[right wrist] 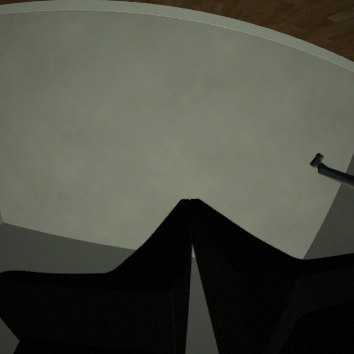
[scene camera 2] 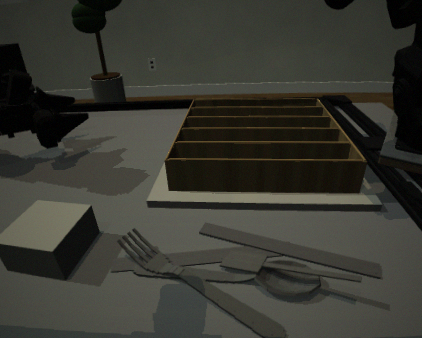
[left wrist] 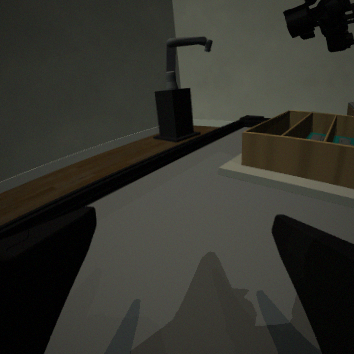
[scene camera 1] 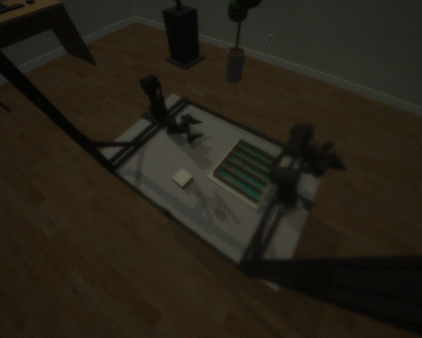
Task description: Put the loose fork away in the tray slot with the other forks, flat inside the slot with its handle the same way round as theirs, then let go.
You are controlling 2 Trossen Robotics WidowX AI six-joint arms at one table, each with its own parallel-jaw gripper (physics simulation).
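Observation:
The loose fork (scene camera 2: pixel 240 309) lies on the table in scene camera 2, tines toward the upper left, crossing other flat cutlery. The wooden tray (scene camera 1: pixel 235 188) (scene camera 2: pixel 265 175) (left wrist: pixel 295 155) has long parallel slots with teal floors. Small greyish shapes show in some slots, too dim to tell which hold forks. My left gripper (scene camera 1: pixel 201 128) (scene camera 2: pixel 80 111) (left wrist: pixel 186 220) is open and empty, low over the table, apart from the fork and tray. My right gripper (scene camera 1: pixel 344 168) (right wrist: pixel 189 207) is shut and empty, raised beyond the tray's right side.
A pale block (scene camera 1: pixel 182 178) (scene camera 2: pixel 47 225) stands beside the fork's tines. A spoon (scene camera 2: pixel 290 282) and a long flat piece (scene camera 2: pixel 290 250) lie near the fork. The tray rests on a pale board (scene camera 2: pixel 265 200). Dark rails cross the table's ends.

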